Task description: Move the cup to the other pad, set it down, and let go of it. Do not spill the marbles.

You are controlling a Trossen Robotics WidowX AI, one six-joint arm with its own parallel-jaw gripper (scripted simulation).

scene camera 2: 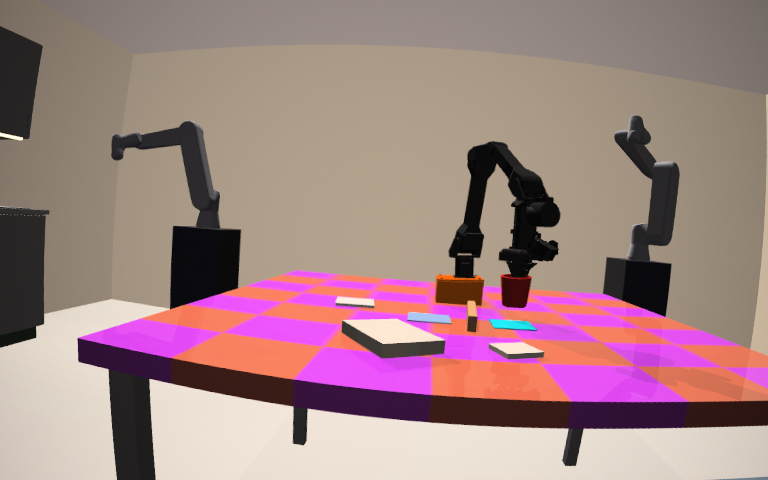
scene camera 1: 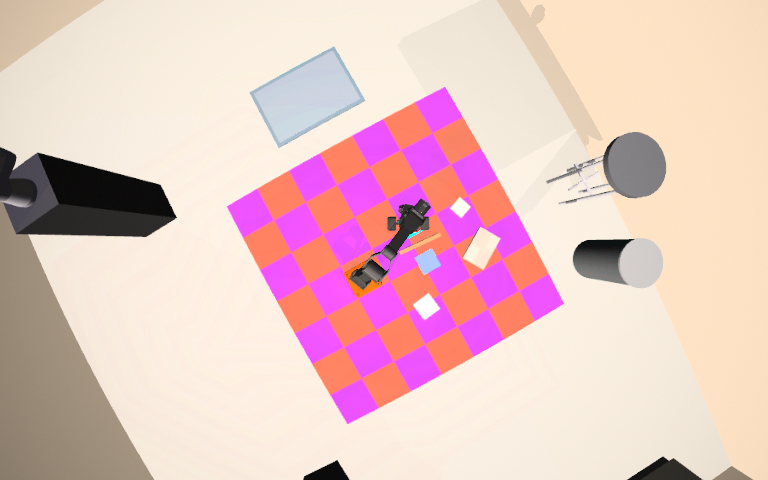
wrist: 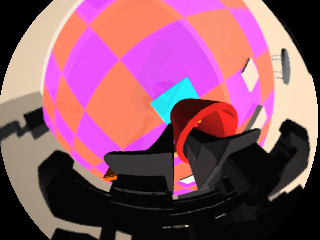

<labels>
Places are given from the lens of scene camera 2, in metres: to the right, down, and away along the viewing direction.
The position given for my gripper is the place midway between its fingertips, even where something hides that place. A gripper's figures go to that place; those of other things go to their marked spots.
my gripper (scene camera 2: 519,291): 0.33, 0.12, 1.09
red cup (scene camera 2: 514,292): 0.30, 0.12, 1.03
beige slab (scene camera 2: 387,338): 0.01, 0.16, 0.77
The marked spots on the red cup and the beige slab are 0.40 m apart.
</labels>
